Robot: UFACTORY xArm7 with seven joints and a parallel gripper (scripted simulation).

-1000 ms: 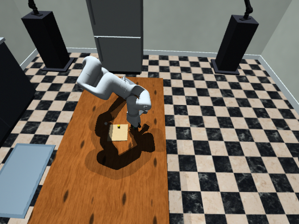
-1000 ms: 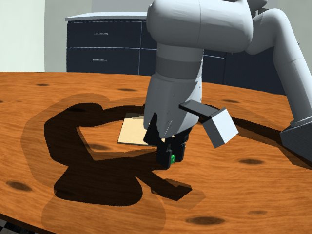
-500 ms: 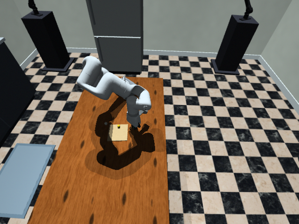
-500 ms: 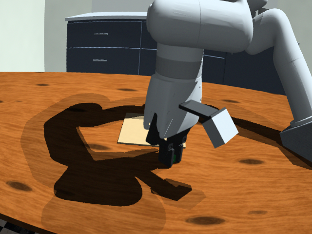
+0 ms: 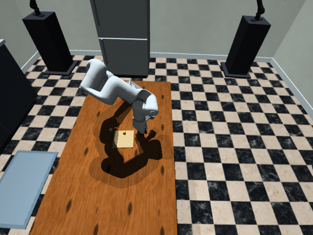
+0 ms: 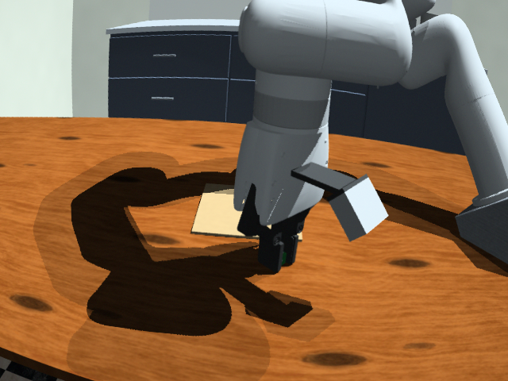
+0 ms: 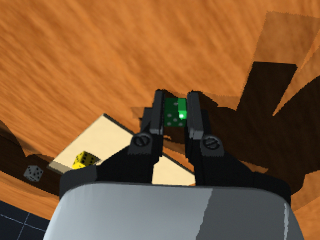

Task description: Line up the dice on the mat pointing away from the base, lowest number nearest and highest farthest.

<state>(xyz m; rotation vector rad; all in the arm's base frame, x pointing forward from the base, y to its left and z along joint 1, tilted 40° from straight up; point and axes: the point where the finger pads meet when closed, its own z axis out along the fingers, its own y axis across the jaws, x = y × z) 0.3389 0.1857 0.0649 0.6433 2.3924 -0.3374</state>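
Now: the tan mat 110 mm to the right of my hand, 50 mm ahead of it and 20 mm below it. Round my hand: yellow die: 120 mm to the right, 10 mm below; white die: 220 mm to the right, 20 mm behind, 10 mm below; green die: 10 mm below.
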